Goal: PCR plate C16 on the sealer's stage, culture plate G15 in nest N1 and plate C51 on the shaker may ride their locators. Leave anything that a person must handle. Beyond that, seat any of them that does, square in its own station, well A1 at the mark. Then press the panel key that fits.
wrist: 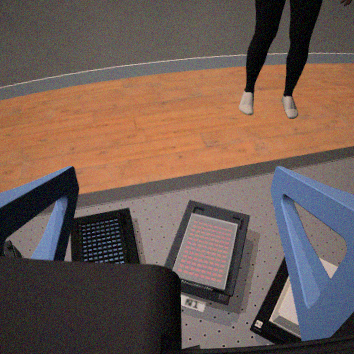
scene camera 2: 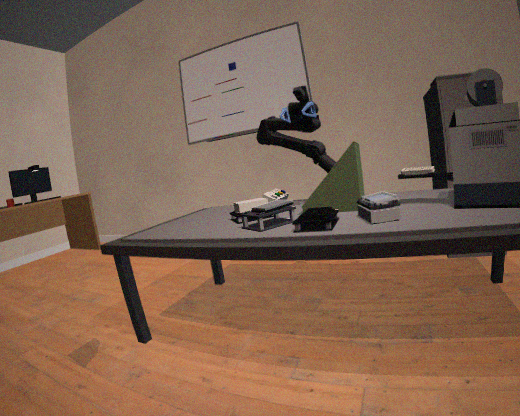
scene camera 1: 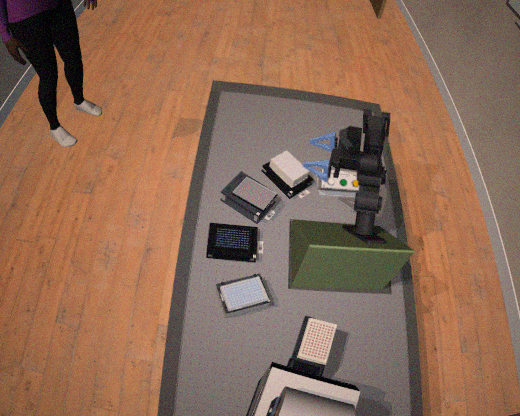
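Observation:
My gripper [scene camera 1: 307, 153] [scene camera 2: 297, 113] [wrist: 174, 177] is open and empty, high above the table. The plate with pink wells [scene camera 1: 254, 194] [wrist: 206, 250] lies in the dark nest labelled N1 [wrist: 241, 237], with a wider strip of nest bare at its far end. A pale blue plate [scene camera 1: 245, 293] [scene camera 2: 381, 196] lies on the shaker [scene camera 2: 381, 214]. A white plate with reddish wells [scene camera 1: 318, 341] [scene camera 2: 418, 170] lies on the sealer's stage [scene camera 1: 306, 367]. Whether these plates ride their locators, and their A1 corners, are too small to tell. The key panel [scene camera 1: 337, 189] [scene camera 2: 272, 192] shows white, green and yellow keys in the first scene view.
A black nest holds a dark plate with blue wells [scene camera 1: 233, 237] [wrist: 102, 240]. Another black nest [scene camera 1: 289, 191] [wrist: 262, 322] bears a white block [scene camera 1: 290, 169] [wrist: 287, 302]. A green wedge [scene camera 1: 350, 267] [scene camera 2: 345, 185] stands by the arm's base. The sealer [scene camera 2: 485, 155] stands at the table's end. A person [scene camera 1: 50, 65] stands off the table.

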